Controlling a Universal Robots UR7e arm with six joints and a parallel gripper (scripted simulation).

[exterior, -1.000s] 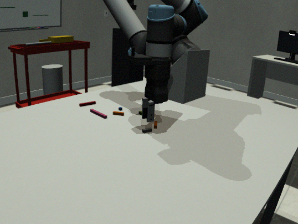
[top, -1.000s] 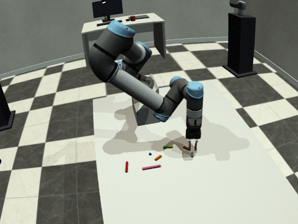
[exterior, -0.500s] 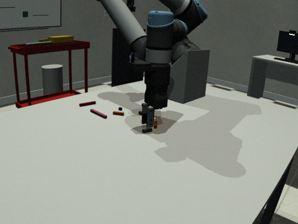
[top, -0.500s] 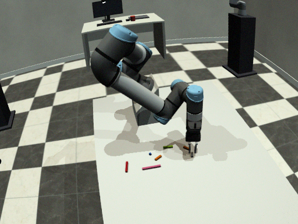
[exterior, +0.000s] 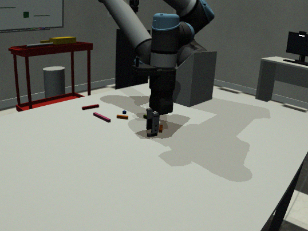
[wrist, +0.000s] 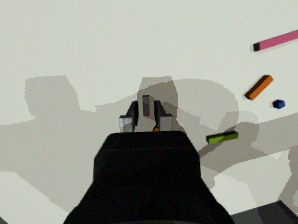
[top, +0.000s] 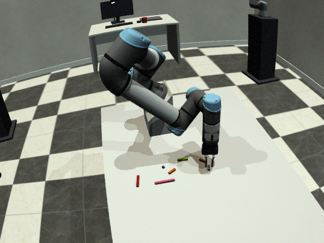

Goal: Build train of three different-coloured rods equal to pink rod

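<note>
Now: hand 30 mm above the grey rod. The rest, counted from my hand: pink rod (220 mm to the right, 30 mm below); then lime rod (110 mm behind, 90 mm to the right, 30 mm below); then blue rod (190 mm to the right, 90 mm behind, 30 mm below).
</note>
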